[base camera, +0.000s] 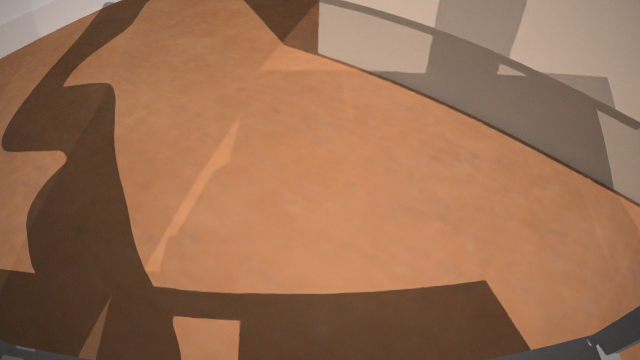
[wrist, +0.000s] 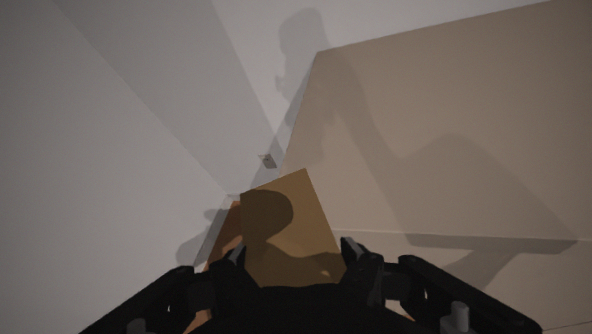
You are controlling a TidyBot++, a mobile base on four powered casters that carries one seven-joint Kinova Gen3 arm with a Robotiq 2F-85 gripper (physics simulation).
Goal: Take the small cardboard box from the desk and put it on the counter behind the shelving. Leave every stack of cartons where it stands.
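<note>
Small cardboard box point(wrist: 288, 240) visible; in the base camera view the box is out of frame. Counter visible at point(base camera: 557, 82) and at point(wrist: 457, 143). My gripper visible at point(wrist: 295, 252).
</note>
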